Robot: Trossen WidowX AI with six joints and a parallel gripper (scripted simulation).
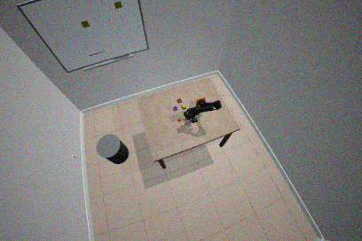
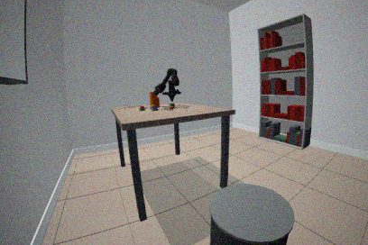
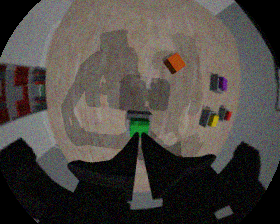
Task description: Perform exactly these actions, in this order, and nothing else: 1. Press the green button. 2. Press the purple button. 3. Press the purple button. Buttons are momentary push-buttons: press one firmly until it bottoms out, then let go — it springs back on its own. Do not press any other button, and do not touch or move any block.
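Now: gripper tip 30 mm above the green button. Also, from my gripper tip: orange block 120 mm ahead, 80 mm to the right, 50 mm below; then purple button 100 mm ahead, 250 mm to the right, 30 mm below.
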